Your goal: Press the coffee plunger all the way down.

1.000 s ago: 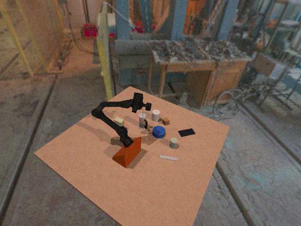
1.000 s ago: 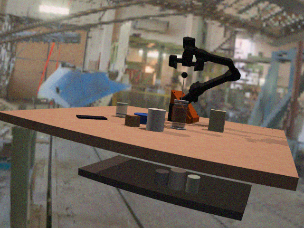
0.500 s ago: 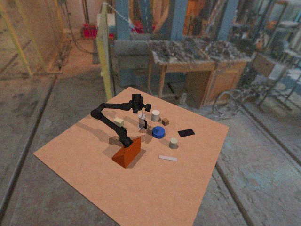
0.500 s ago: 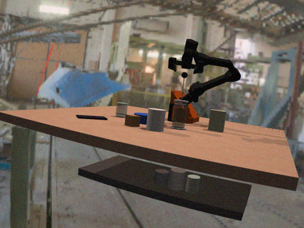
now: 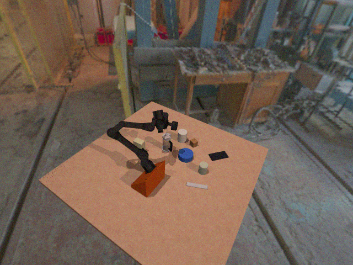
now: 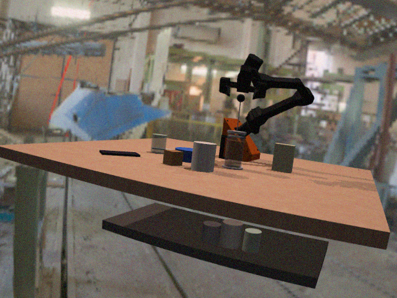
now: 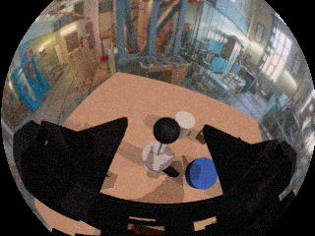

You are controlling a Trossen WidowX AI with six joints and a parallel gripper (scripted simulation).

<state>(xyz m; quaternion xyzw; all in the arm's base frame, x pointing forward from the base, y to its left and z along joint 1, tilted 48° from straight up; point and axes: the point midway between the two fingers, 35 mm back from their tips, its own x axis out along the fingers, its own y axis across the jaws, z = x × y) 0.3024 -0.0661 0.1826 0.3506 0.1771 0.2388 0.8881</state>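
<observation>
Now: the coffee press 140 mm below my gripper tip, 20 mm to the right of it and 10 mm behind it. Also, from my gripper tip: brown cube: 250 mm below, 170 mm to the right, 170 mm ahead; then cream block: 220 mm below, 160 mm to the left, 150 mm behind; then blue disc: 250 mm below, 180 mm to the right, 10 mm ahead.
</observation>
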